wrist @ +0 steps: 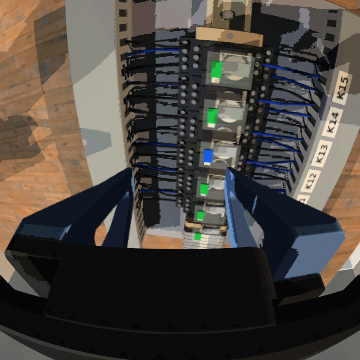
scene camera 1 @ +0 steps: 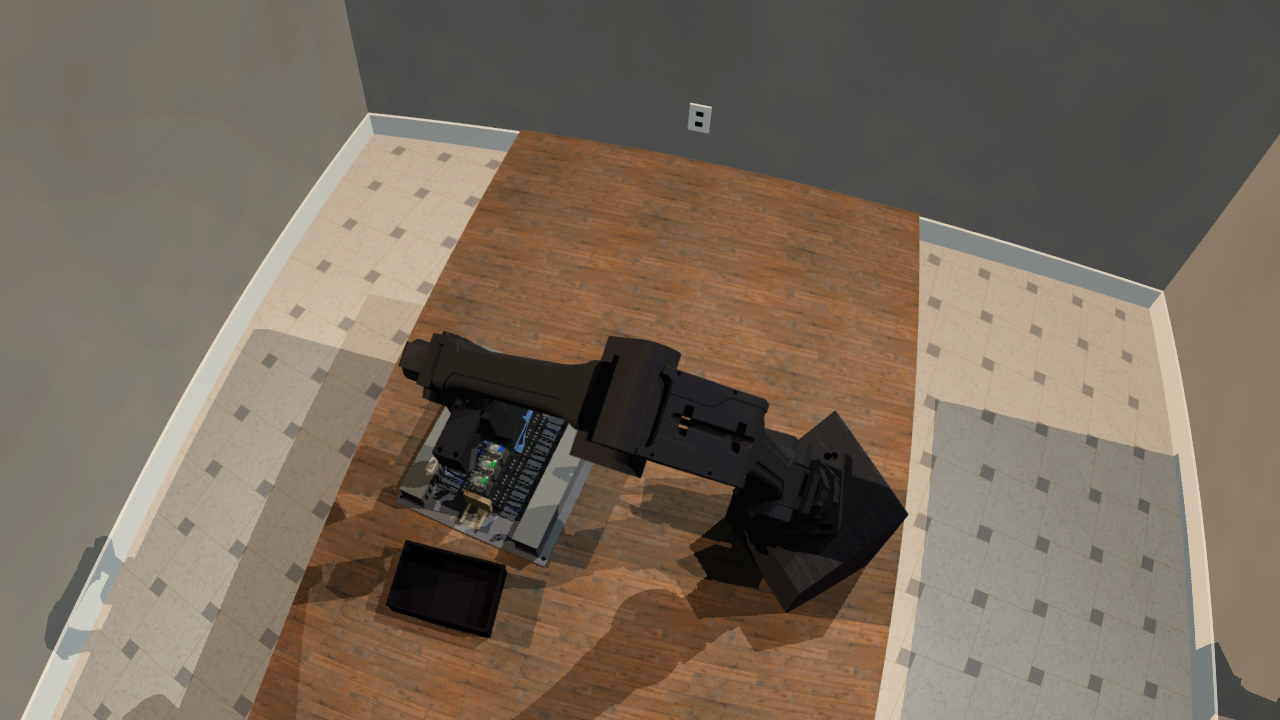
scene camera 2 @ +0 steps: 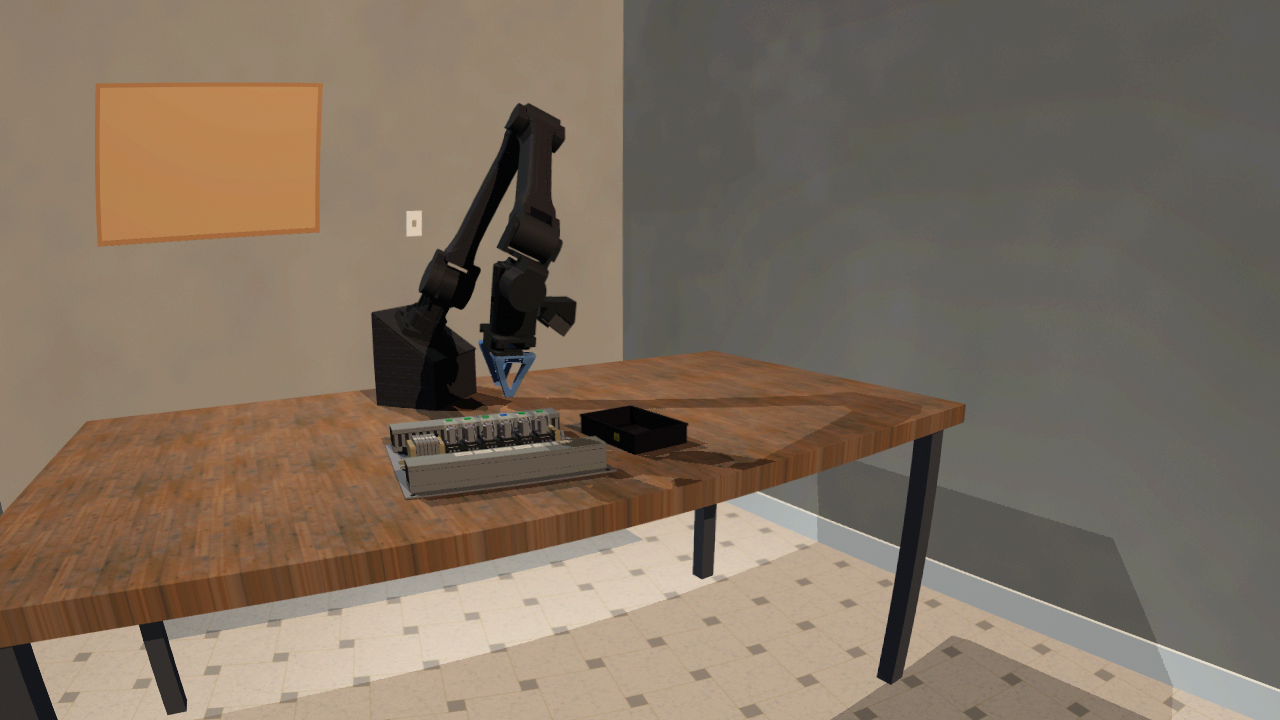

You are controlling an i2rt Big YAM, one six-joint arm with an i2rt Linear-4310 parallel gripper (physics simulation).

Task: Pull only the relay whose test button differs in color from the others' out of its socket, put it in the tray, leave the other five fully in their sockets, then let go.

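Where they show: gripper, fingertip midpoint: (wrist: 178, 176) (scene camera 1: 505, 444) (scene camera 2: 504, 391); arm's base, link origin: (scene camera 1: 814, 492) (scene camera 2: 420, 330).
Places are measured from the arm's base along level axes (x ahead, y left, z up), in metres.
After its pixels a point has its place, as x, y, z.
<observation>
The relay with the blue test button (wrist: 220, 156) @[0.477, 0.004, -0.088] (scene camera 2: 504, 428) @[0.489, -0.003, -0.104] sits in its socket, third from the top of the row in the wrist view. The other five show green buttons, among them the two relays above it (wrist: 235, 70) @[0.487, 0.064, -0.088] (wrist: 231, 114) @[0.484, 0.035, -0.088] and the one below it (wrist: 216, 187) @[0.474, -0.025, -0.088]; all stand in the row. My gripper (wrist: 178, 176) @[0.454, 0.014, -0.052] (scene camera 2: 505, 394) @[0.454, 0.014, -0.052] is partly open with nothing between its fingers. It hangs above the relay row, pointing down. In the wrist view its fingertips appear just below the blue-button relay. The black tray (scene camera 1: 438, 620) @[0.479, 0.294, -0.121] (scene camera 2: 660, 437) @[0.568, 0.240, -0.136] stands beside the panel; no relay shows in it.
Grey wiring ducts (scene camera 1: 556, 501) (scene camera 2: 505, 470) flank the relay row. A tan end stop (wrist: 229, 36) @[0.486, 0.083, -0.115] stands at the row's upper end in the wrist view. Blue and black wires run to both sides. The arm base (scene camera 1: 845, 528) @[-0.053, 0.047, 0.005] (scene camera 2: 407, 367) @[0.062, -0.051, -0.067] stands on the wooden table (scene camera 2: 268, 483) @[0.433, -0.386, -0.156].
</observation>
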